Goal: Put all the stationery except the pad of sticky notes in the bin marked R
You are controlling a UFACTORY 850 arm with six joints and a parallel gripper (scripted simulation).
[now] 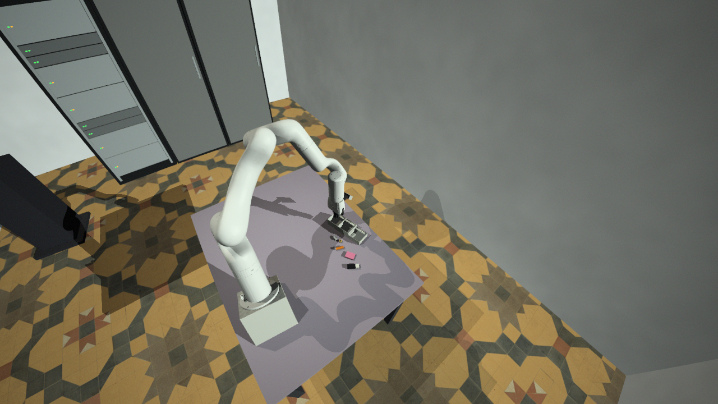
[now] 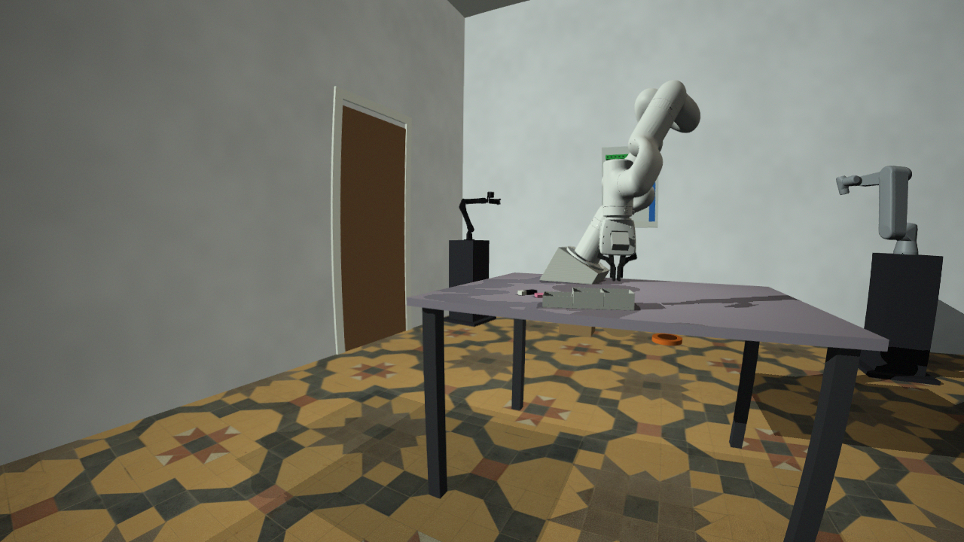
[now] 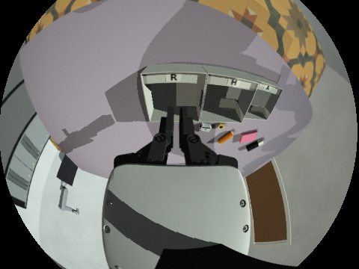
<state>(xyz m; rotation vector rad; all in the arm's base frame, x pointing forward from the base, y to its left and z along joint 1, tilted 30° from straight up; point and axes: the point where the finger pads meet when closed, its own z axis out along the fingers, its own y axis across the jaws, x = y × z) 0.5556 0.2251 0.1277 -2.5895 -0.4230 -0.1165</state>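
The eraser is 310 mm to the right of my hand, 90 mm below it and 60 mm behind it. From my hand the other things lie so: orange cylinder: 170 mm to the right, 90 mm below, 70 mm behind; then silver thing: 90 mm to the right, 90 mm below, 60 mm behind; then ring-like thing: 130 mm to the right, 90 mm below, 40 mm behind.
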